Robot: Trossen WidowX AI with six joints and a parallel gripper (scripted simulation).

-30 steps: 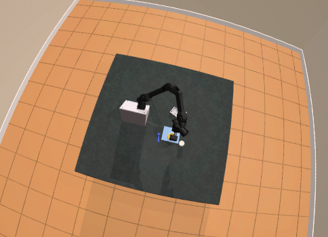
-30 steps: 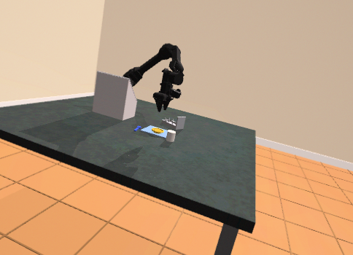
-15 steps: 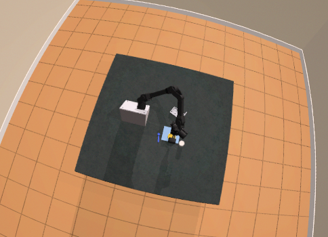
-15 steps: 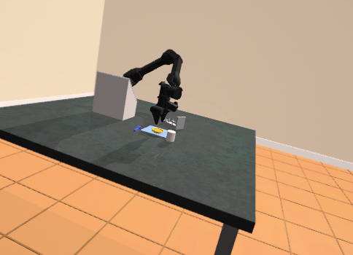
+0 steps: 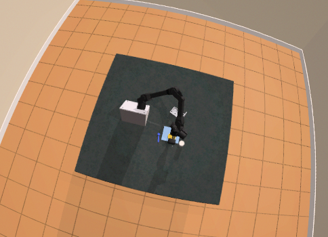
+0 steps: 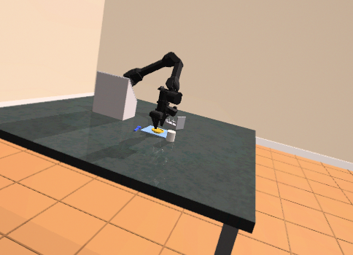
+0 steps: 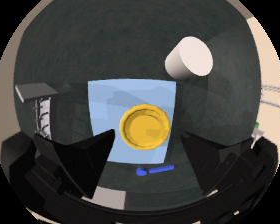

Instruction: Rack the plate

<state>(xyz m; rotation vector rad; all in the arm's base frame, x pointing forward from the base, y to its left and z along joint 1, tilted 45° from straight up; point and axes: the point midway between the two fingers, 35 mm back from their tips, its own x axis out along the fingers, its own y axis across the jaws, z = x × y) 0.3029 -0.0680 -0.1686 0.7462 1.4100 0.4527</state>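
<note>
Right now the plate is 20 mm below my gripper tip. Also, from my gripper tip: dish rack: 40 mm ahead, 230 mm to the left, 10 mm below; then white cup: 80 mm ahead, 60 mm to the right, 10 mm below; then blue spoon: 110 mm behind, 30 mm below.
</note>
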